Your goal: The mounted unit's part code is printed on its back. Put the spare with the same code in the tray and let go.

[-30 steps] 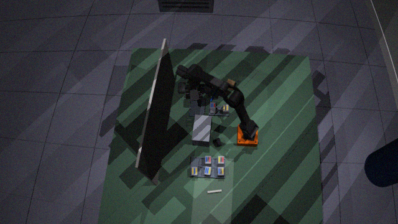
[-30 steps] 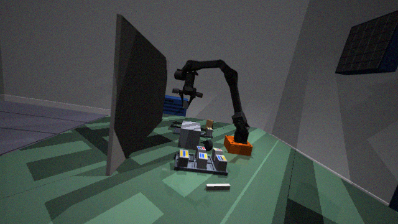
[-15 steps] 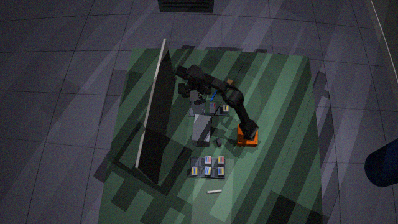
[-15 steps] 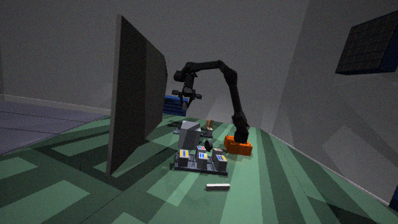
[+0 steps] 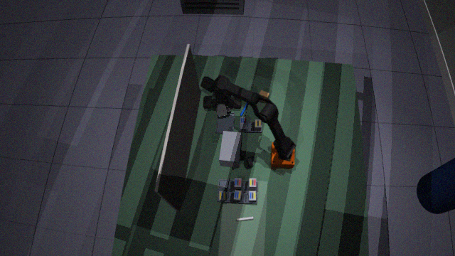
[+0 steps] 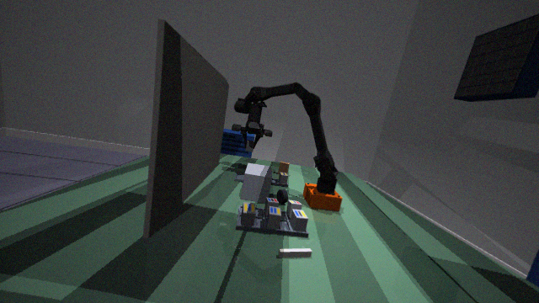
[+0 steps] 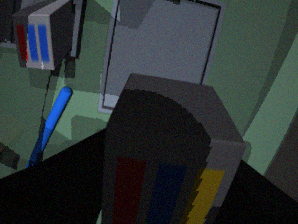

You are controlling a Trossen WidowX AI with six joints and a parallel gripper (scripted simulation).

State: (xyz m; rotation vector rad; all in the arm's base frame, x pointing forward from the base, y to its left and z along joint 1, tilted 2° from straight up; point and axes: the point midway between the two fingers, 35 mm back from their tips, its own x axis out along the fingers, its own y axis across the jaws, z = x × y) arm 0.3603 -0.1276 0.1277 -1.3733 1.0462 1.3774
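My gripper tip is 10 mm past the dark grey tray and 140 mm above it. From my gripper tip the other things lie so: tall panel: 140 mm ahead, 200 mm to the left, 80 mm above; then grey mounted unit: 80 mm behind, 170 mm to the left, 100 mm below; then blue rod: 90 mm behind, 130 mm to the right, 140 mm below.
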